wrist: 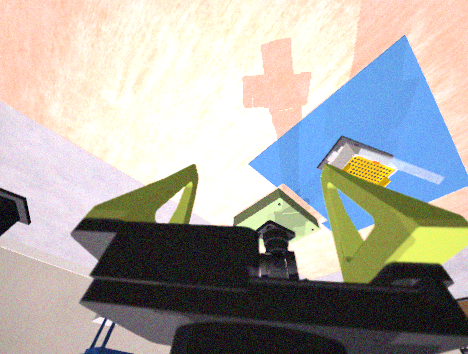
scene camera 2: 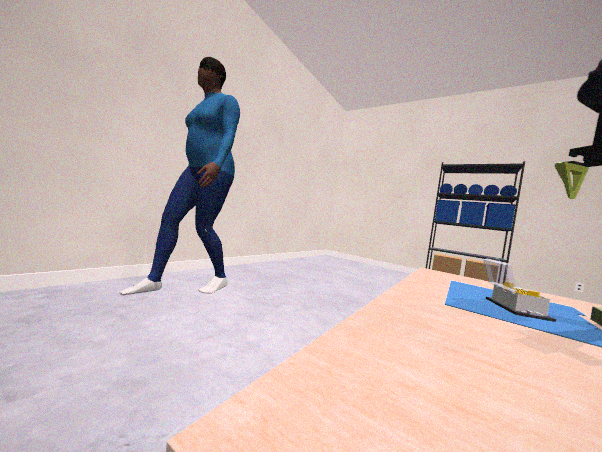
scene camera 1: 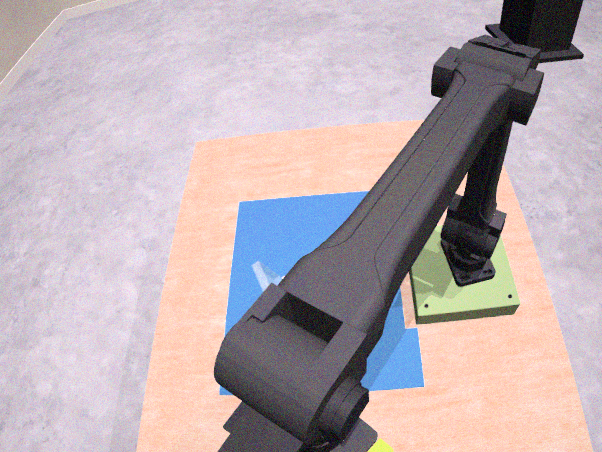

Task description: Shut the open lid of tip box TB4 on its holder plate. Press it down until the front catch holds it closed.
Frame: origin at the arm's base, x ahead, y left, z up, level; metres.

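Where they show: gripper, fingertip midpoint: [wrist: 257, 170]; arm's base, origin of the base link: [wrist: 274, 232] [scene camera 1: 466, 259].
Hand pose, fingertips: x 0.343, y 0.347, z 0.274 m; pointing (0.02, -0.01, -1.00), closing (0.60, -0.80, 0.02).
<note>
Each offset is from my fingertips to the top centre of the thing. "spot": to the spot under its first point. Level surfaces: height alone.
Tip box TB4 {dz -0.252, dx -0.012, dy -0.340 m} [scene camera 2: 520, 300] [wrist: 342, 154] is a pale grey box with a yellow tip rack {dz -0.244, dx -0.012, dy -0.340 m} [wrist: 367, 171] inside. It sits on its dark holder plate {spot: dz -0.313, dx -0.073, dy -0.277 m} [scene camera 2: 552, 319] on the blue mat. Its translucent lid {dz -0.165, dx +0.053, dy -0.323 m} [scene camera 1: 261, 276] [scene camera 2: 496, 271] [wrist: 420, 171] stands open, tilted up and back from the box. In scene camera 1 the arm hides most of the box. My gripper [wrist: 257, 170] is open, with its two yellow-green fingers wide apart and nothing between them. It hangs high above the table, well away from the box; part of it [scene camera 2: 572, 194] shows at the right edge of scene camera 2.
The blue mat {dz -0.318 m} [scene camera 1: 280, 225] [scene camera 2: 462, 295] [wrist: 400, 85] lies on the wooden table {dz -0.321 m} [scene camera 1: 300, 155] [scene camera 2: 350, 380]. The arm's base stands on a light green block [scene camera 1: 465, 305] [wrist: 260, 210] beside the mat. A person [scene camera 2: 210, 135] and a shelf rack [scene camera 2: 480, 168] stand beyond the table.
</note>
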